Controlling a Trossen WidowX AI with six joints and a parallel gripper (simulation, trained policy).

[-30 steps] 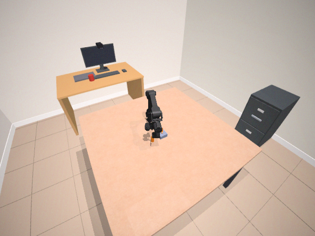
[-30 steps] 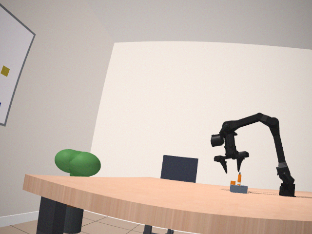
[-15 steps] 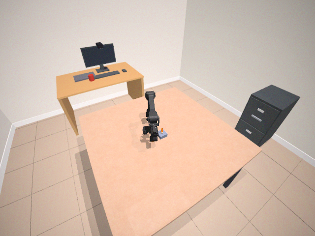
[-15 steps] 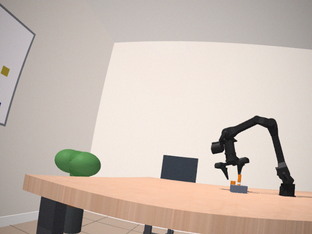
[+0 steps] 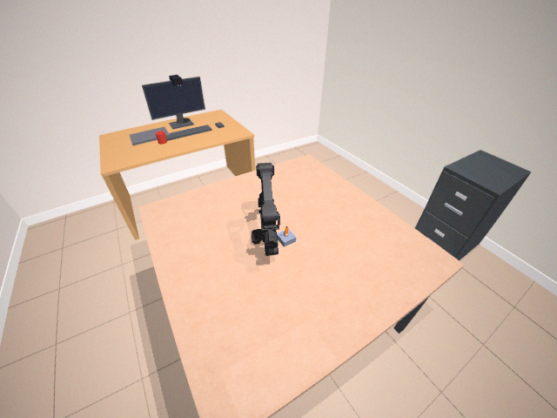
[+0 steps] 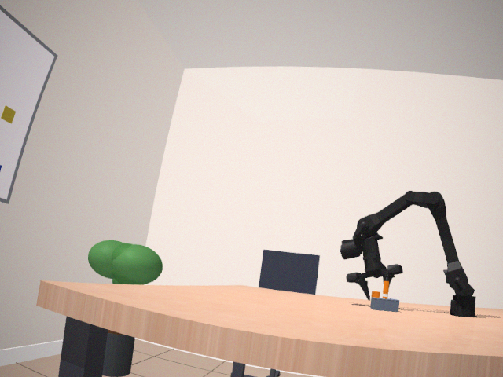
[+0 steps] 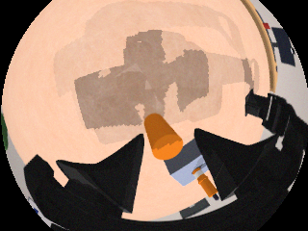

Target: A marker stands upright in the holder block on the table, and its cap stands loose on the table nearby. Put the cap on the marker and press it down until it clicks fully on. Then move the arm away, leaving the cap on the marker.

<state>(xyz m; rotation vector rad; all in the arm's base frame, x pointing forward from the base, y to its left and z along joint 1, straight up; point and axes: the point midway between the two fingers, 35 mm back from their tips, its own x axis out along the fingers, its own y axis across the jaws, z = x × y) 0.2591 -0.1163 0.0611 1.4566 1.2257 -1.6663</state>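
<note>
The orange cap is 10 mm ahead of my gripper tip and 10 mm to the right of it. Round my gripper tip: marker 10 mm behind, 100 mm to the left, 50 mm above; holder block 10 mm behind, 100 mm to the left, 10 mm below.
</note>
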